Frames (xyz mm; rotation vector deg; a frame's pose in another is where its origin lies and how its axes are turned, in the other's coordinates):
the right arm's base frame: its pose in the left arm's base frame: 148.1 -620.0 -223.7 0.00 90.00 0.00
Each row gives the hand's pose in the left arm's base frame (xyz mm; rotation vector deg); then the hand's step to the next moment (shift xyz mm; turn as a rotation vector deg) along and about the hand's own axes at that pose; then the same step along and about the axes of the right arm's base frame.
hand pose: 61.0 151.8 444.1 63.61 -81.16 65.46
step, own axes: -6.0 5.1 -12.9 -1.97 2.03 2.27
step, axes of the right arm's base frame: 5.3 13.9 -2.6 2.37 -1.80 -2.07
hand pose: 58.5 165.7 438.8 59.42 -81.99 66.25
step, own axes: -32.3 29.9 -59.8 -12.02 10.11 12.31
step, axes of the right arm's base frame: 32.5 65.3 -13.9 14.05 -9.86 -10.18
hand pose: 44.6 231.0 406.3 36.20 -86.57 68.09
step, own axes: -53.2 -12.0 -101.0 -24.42 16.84 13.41
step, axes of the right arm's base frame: 51.5 77.4 67.4 27.94 -10.80 -12.75
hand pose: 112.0 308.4 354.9 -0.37 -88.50 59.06
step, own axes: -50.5 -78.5 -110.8 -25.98 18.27 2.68
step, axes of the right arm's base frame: 5.9 -9.3 144.5 31.24 -4.46 -4.47
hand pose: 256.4 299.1 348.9 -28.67 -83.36 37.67
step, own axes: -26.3 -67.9 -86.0 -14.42 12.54 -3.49
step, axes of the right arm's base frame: -20.6 -60.7 92.7 19.30 -0.32 2.22
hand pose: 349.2 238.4 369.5 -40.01 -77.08 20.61
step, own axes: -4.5 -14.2 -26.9 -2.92 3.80 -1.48
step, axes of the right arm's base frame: -4.0 -20.2 22.9 4.77 0.68 1.39
